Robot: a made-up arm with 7 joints.
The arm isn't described. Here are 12 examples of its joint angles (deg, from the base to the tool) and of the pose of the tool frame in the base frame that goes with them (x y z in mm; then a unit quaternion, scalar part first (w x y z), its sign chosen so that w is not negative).
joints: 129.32 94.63 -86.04 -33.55 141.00 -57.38 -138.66
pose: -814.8 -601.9 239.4 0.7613 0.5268 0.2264 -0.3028
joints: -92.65 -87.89 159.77 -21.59 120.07 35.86 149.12
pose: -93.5 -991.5 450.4 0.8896 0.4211 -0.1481 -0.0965
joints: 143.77 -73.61 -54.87 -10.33 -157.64 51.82 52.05
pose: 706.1 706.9 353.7 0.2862 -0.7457 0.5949 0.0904
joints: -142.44 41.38 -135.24 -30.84 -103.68 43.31 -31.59
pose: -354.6 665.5 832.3 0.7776 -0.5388 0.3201 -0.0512
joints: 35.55 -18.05 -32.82 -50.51 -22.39 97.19 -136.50
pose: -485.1 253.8 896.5 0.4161 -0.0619 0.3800 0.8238
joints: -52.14 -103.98 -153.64 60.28 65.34 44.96 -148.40
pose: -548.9 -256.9 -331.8 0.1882 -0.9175 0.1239 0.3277
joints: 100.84 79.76 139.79 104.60 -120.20 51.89 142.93
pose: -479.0 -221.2 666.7 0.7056 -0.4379 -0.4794 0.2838
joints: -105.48 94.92 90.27 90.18 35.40 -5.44 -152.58
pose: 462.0 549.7 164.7 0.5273 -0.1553 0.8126 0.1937
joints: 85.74 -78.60 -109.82 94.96 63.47 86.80 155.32
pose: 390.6 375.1 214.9 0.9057 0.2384 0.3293 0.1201
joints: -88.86 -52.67 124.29 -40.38 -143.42 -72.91 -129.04
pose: -312.1 -687.9 860.9 0.2269 0.4352 0.7374 -0.4642
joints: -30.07 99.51 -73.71 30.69 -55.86 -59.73 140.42
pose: 719.8 581.8 -25.0 0.1316 -0.4155 0.8811 -0.1837
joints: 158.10 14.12 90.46 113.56 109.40 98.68 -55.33
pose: -112.0 365.9 572.9 0.7083 -0.3210 0.4771 -0.4094
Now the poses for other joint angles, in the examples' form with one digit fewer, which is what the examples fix.
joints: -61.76 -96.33 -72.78 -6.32 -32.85 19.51 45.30
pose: -466 -937 62 0.567 -0.064 -0.726 0.384
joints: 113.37 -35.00 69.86 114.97 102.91 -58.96 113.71
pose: -403 50 537 0.824 0.306 -0.362 0.309
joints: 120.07 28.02 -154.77 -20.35 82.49 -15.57 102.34
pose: -447 -425 1069 0.041 0.510 0.236 -0.826
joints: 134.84 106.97 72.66 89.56 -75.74 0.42 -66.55
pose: -660 138 -101 0.027 -0.761 0.431 0.483
